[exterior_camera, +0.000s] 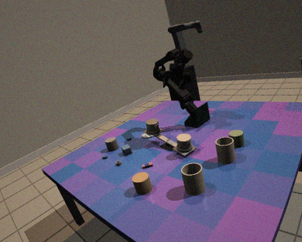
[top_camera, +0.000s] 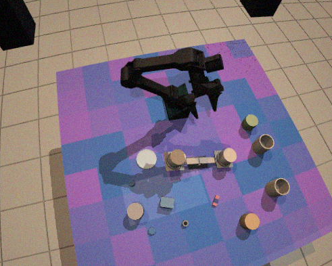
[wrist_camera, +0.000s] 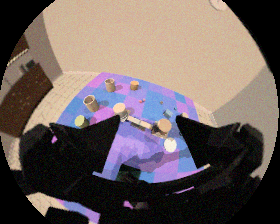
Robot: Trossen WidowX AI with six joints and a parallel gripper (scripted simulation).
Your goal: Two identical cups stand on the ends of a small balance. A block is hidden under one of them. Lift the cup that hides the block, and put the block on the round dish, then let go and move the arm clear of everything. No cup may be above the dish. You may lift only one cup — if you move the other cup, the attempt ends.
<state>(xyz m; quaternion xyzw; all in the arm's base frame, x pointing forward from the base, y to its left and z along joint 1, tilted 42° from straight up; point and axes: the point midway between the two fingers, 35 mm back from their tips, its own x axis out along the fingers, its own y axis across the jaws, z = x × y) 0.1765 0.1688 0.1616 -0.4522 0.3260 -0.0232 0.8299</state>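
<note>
The greenish block lies 27 cm below my gripper tip, 13 cm ahead of it and 12 cm to the left of it. Also, from my gripper tip: round dish 30 cm below, 25 cm to the right, 3 cm ahead; then green-topped cylinder 34 cm to the left, 27 cm below, 1 cm behind; then small balance 28 cm below, 11 cm ahead, 1 cm to the right.
</note>
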